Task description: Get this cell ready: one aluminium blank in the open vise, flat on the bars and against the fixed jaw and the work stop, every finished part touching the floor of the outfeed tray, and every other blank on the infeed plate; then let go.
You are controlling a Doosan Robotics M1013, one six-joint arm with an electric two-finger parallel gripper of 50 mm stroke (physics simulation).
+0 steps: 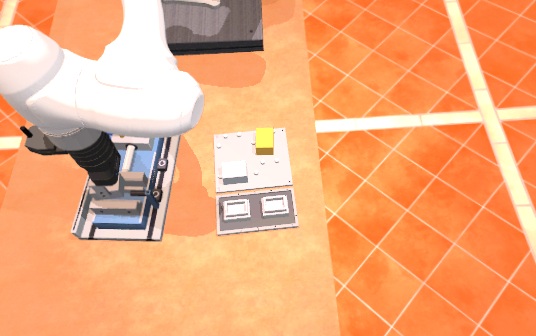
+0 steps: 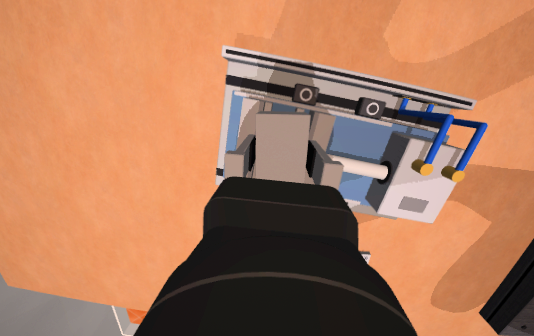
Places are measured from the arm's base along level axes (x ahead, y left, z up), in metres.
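Pixels of known places: gripper, between the fingertips: (image 1: 107,185) (image 2: 281,149).
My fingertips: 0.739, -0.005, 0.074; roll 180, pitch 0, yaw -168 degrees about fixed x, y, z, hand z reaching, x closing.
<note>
Behind a point stands the place of what it marks, as x, y, z.
My gripper (image 1: 106,190) {0.739, -0.005, 0.074} (image 2: 281,149) {0.739, -0.005, 0.074} is shut on a grey aluminium blank (image 2: 283,142) {0.740, -0.014, 0.086}, over the jaw gap of the vise (image 1: 120,223) {0.801, 0.025, 0.014} (image 2: 360,136). Whether the blank touches the bars, the fixed jaw (image 1: 116,206) or the work stop (image 1: 153,198) {0.736, 0.084, 0.026} is hidden. The moving jaw (image 1: 133,179) stands apart from the fixed jaw. On the infeed plate (image 1: 235,149) {0.544, 0.228, -0.036} are a pale blank (image 1: 234,171) {0.628, 0.246, 0.000} and a yellow block (image 1: 264,141) {0.532, 0.304, -0.001}. Two finished parts (image 1: 235,209) {0.718, 0.265, -0.018} (image 1: 275,205) {0.694, 0.357, -0.018}, shaped like open frames, sit apart in the dark outfeed tray (image 1: 258,230) {0.754, 0.326, -0.036}.
The vise's cylinder housing (image 2: 422,187) {0.578, -0.007, 0.052}, with blue pipes (image 2: 440,140) {0.602, -0.057, 0.066}, stands beyond the rod. Two dark clamps (image 2: 306,94) {0.725, -0.060, -0.006} (image 2: 372,108) {0.642, -0.069, -0.006} line the base edge. A dark slab (image 1: 220,47) {0.217, 0.119, -0.020} lies at the back. The infeed plate and tray lie right of the vise, near the table's edge.
</note>
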